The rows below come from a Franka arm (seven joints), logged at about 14 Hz.
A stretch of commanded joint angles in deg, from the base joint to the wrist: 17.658, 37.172, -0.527, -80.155, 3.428, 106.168, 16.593; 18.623, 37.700, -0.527, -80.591, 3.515, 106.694, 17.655; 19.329, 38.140, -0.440, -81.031, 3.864, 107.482, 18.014; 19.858, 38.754, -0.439, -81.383, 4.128, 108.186, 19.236; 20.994, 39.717, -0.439, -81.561, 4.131, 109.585, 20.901; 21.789, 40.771, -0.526, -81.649, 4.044, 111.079, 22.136; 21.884, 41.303, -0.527, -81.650, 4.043, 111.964, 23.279; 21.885, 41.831, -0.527, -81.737, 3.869, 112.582, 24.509; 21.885, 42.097, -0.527, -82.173, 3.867, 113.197, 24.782; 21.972, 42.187, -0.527, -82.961, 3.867, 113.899, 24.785; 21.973, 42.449, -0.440, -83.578, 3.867, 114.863, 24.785; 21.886, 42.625, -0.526, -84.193, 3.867, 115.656, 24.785; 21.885, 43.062, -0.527, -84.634, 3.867, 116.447, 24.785; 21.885, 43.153, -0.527, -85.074, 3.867, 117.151, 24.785; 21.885, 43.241, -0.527, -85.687, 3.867, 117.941, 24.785; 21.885, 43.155, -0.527, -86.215, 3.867, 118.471, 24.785; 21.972, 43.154, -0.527, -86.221, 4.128, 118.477, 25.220; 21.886, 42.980, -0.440, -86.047, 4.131, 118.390, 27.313; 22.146, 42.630, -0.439, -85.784, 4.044, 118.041, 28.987; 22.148, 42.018, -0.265, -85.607, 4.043, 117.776, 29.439
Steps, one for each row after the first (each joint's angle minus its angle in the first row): 0.965, 0.528, 0.000, -0.436, 0.087, 0.526, 1.062; 1.671, 0.968, 0.087, -0.876, 0.436, 1.314, 1.421; 2.200, 1.582, 0.088, -1.228, 0.700, 2.018, 2.643; 3.336, 2.545, 0.088, -1.406, 0.703, 3.417, 4.308; 4.131, 3.599, 0.001, -1.494, 0.616, 4.911, 5.543; 4.226, 4.131, 0.000, -1.495, 0.615, 5.796, 6.686; 4.227, 4.659, 0.000, -1.582, 0.441, 6.414, 7.916; 4.227, 4.925, 0.000, -2.018, 0.439, 7.029, 8.189; 4.314, 5.015, 0.000, -2.806, 0.439, 7.731, 8.192; 4.315, 5.277, 0.087, -3.423, 0.439, 8.695, 8.192; 4.228, 5.453, 0.001, -4.038, 0.439, 9.488, 8.192; 4.227, 5.890, 0.000, -4.479, 0.439, 10.279, 8.192; 4.227, 5.981, 0.000, -4.919, 0.439, 10.983, 8.192; 4.227, 6.069, 0.000, -5.532, 0.439, 11.773, 8.192; 4.227, 5.983, 0.000, -6.060, 0.439, 12.303, 8.192; 4.314, 5.982, 0.000, -6.066, 0.700, 12.309, 8.627; 4.228, 5.808, 0.087, -5.892, 0.703, 12.222, 10.720; 4.488, 5.458, 0.088, -5.629, 0.616, 11.873, 12.394; 4.490, 4.846, 0.262, -5.452, 0.615, 11.608, 12.846
